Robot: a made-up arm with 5 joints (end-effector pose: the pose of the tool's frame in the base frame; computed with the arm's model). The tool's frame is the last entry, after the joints.
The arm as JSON. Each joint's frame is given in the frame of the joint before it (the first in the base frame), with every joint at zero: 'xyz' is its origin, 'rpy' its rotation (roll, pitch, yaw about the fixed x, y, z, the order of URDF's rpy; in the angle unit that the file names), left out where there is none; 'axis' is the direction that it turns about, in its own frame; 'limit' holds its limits. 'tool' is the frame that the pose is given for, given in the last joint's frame.
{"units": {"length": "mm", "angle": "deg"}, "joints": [
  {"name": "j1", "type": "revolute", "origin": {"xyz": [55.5, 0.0, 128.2]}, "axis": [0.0, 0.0, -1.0], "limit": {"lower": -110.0, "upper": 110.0}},
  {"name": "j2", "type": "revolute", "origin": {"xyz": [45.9, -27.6, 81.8]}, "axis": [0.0, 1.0, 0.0], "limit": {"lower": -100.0, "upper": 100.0}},
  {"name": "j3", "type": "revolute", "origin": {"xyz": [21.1, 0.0, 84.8]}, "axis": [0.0, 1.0, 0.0], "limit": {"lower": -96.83, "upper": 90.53}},
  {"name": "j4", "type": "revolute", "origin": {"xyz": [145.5, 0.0, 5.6]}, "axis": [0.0, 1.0, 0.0], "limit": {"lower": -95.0, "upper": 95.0}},
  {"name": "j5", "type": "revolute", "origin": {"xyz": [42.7, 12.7, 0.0]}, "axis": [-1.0, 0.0, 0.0], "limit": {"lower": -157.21, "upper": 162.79}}
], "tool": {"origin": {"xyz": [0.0, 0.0, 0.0], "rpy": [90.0, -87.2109, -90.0]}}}
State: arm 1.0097 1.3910 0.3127 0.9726 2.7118
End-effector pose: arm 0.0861 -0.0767 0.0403 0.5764 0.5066 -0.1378 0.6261
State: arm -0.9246 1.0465 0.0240 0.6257 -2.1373
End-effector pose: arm 0.1874 0.1501 0.0668 0.8060 -0.0627 0.0010 -0.5885
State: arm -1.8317 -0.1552 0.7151 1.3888 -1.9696
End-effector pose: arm 0.0276 0.1624 0.1848 0.9779 -0.1762 -0.0651 -0.0915
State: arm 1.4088 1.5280 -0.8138 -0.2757 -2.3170
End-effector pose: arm 0.0866 -0.2825 0.0833 0.2626 -0.2469 0.4762 0.8021
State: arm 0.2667 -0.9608 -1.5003 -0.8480 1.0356
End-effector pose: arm -0.1126 0.0305 0.3559 0.7148 0.3786 0.5228 0.2691
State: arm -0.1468 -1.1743 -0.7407 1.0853 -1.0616
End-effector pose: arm 0.0085 -0.0220 0.4288 0.3209 0.5481 -0.7540 -0.1678
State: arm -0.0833 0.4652 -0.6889 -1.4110 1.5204
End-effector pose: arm 0.2966 0.0052 0.3567 0.0228 0.6395 0.7682 0.0224
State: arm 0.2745 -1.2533 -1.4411 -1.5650 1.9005
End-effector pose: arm -0.1222 0.0346 0.2760 0.6868 0.1962 0.1092 0.6913
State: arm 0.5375 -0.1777 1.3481 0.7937 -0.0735
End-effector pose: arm 0.1314 -0.0626 0.1259 0.9279 0.0403 0.1912 -0.3176
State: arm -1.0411 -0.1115 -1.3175 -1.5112 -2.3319
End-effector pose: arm 0.0838 0.0189 0.4500 0.4958 -0.7670 -0.1081 -0.3926
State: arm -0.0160 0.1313 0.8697 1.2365 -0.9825
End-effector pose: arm 0.1904 -0.0127 0.1383 0.8258 -0.1636 0.2834 -0.4593
